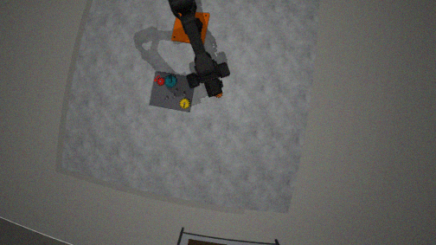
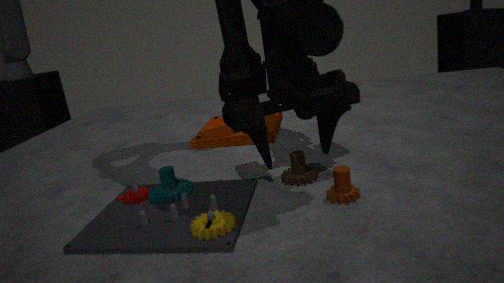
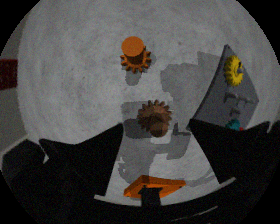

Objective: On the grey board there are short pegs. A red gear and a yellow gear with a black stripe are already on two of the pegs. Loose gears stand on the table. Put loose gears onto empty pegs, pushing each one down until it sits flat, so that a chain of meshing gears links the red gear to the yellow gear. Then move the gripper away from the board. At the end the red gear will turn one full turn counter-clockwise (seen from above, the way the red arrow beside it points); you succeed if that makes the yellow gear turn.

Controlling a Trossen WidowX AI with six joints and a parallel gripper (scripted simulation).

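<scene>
The brown gear is 1 cm below my gripper tip. Round my gripper tip: yellow striped gear: 12 cm ahead, 12 cm to the right, 1 cm below; teal gear: 1 cm ahead, 19 cm to the right; orange gear: 7 cm ahead, 5 cm to the left, 1 cm below.
</scene>
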